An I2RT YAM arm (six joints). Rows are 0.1 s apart.
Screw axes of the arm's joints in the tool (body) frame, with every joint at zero. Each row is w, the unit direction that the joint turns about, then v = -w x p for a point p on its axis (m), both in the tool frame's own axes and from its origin. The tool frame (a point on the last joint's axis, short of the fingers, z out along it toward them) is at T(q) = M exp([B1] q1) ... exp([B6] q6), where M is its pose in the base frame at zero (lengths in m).
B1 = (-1, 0, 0, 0.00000, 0.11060, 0.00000)
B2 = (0, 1, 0, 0.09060, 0.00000, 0.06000)
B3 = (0, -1, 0, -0.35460, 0.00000, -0.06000)
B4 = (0, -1, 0, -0.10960, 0.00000, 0.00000)
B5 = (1, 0, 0, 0.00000, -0.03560, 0.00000)
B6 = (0, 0, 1, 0.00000, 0.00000, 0.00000)
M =
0 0 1 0.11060
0 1 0 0.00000
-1 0 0 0.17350
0 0 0 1
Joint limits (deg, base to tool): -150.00..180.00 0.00..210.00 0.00..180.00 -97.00..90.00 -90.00..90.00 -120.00..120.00
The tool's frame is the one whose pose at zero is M.
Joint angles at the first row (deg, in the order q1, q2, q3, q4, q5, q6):
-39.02, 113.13, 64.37, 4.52, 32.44, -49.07
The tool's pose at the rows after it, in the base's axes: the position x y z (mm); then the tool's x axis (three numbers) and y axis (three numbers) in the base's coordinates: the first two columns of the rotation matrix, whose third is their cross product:
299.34 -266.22 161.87 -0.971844 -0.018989 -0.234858 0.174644 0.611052 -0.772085
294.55 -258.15 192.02 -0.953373 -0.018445 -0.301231 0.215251 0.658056 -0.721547
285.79 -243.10 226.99 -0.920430 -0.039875 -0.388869 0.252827 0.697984 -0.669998
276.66 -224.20 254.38 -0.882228 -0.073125 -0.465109 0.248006 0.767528 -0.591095
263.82 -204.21 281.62 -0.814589 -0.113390 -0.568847 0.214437 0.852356 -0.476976
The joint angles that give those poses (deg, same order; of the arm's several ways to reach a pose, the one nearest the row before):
-39.02, 109.36, 64.92, 0.89, 31.01, -46.99
-38.87, 104.39, 66.47, -6.45, 26.96, -43.42
-38.34, 97.82, 66.75, -11.96, 22.08, -40.53
-37.52, 92.03, 67.08, -18.10, 15.15, -38.08
-37.25, 85.92, 67.25, -23.56, 4.60, -35.82

